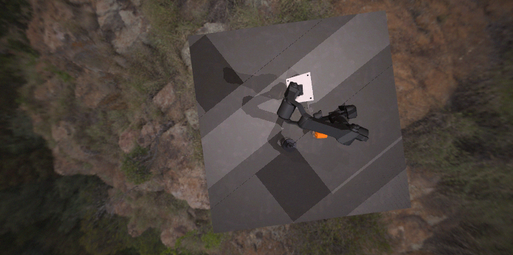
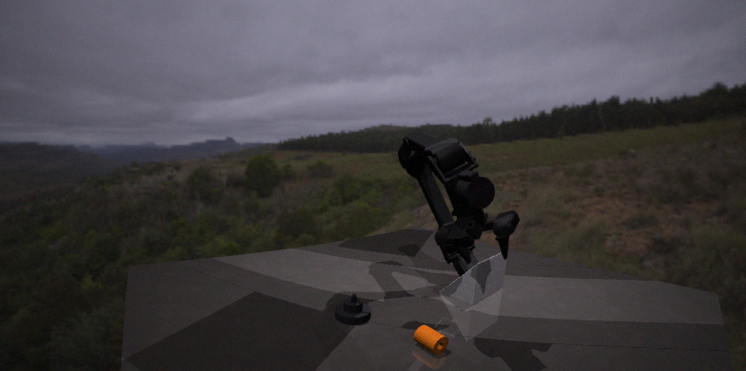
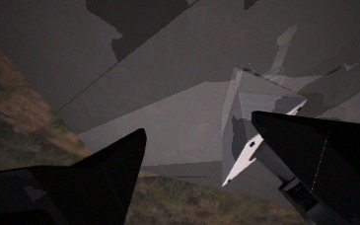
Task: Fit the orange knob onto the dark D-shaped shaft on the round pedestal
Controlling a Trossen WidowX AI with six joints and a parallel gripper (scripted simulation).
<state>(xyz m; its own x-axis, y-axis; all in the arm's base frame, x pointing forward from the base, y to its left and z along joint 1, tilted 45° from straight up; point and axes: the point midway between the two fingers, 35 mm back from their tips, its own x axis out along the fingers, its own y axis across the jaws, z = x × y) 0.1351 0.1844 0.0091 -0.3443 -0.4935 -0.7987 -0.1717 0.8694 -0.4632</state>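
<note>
Now: gripper tip 170 mm short of the orange knob and 140 mm above it. Round my gripper tip: round dark pedestal: 220 mm ahead, 200 mm to the right, 130 mm below.
</note>
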